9 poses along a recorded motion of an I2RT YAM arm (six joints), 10 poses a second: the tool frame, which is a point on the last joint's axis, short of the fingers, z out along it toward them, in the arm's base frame.
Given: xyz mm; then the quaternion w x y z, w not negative.
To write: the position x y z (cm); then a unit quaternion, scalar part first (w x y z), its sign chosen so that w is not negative. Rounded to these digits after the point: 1 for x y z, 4 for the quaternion.
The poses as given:
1: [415 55 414 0.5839 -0.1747 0.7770 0.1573]
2: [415 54 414 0.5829 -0.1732 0.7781 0.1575]
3: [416 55 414 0.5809 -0.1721 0.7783 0.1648]
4: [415 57 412 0.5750 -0.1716 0.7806 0.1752]
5: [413 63 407 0.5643 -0.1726 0.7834 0.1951]
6: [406 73 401 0.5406 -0.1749 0.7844 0.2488]
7: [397 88 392 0.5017 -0.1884 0.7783 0.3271]
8: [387 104 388 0.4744 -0.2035 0.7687 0.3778]
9: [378 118 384 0.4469 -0.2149 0.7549 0.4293]
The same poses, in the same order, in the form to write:
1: [41.5 5.5 41.4 0.5839 -0.1747 0.7770 0.1573]
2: [41.5 5.4 41.4 0.5829 -0.1732 0.7781 0.1575]
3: [41.6 5.5 41.4 0.5809 -0.1721 0.7783 0.1648]
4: [41.5 5.7 41.2 0.5750 -0.1716 0.7806 0.1752]
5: [41.3 6.3 40.7 0.5643 -0.1726 0.7834 0.1951]
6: [40.6 7.3 40.1 0.5406 -0.1749 0.7844 0.2488]
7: [39.7 8.8 39.2 0.5017 -0.1884 0.7783 0.3271]
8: [38.7 10.4 38.8 0.4744 -0.2035 0.7687 0.3778]
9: [37.8 11.8 38.4 0.4469 -0.2149 0.7549 0.4293]
